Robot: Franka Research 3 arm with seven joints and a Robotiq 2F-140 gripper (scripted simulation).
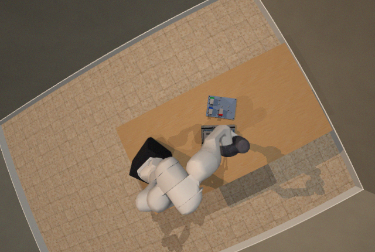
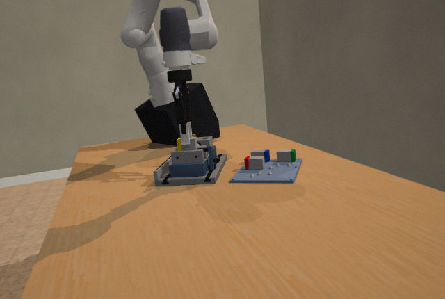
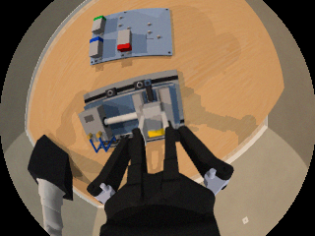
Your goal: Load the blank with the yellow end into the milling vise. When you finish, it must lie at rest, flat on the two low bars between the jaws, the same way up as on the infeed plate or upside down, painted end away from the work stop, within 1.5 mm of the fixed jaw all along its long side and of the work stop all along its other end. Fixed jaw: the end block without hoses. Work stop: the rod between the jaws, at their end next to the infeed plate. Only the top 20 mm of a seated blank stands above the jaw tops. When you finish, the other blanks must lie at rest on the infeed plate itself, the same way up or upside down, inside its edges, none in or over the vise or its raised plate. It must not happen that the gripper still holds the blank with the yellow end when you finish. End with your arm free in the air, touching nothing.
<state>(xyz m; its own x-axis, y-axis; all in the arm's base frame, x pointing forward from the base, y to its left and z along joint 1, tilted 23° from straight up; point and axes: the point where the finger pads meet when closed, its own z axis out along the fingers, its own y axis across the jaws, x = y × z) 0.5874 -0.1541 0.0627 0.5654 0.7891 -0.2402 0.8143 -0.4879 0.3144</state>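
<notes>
Now: the yellow-ended blank 4 cm below my hand. Round my hand: infeed plate 22 cm to the left, 14 cm below, 12 cm ahead; red-ended blank 19 cm to the left, 12 cm below, 9 cm ahead; blue-ended blank 26 cm to the left, 12 cm below, 2 cm ahead.
</notes>
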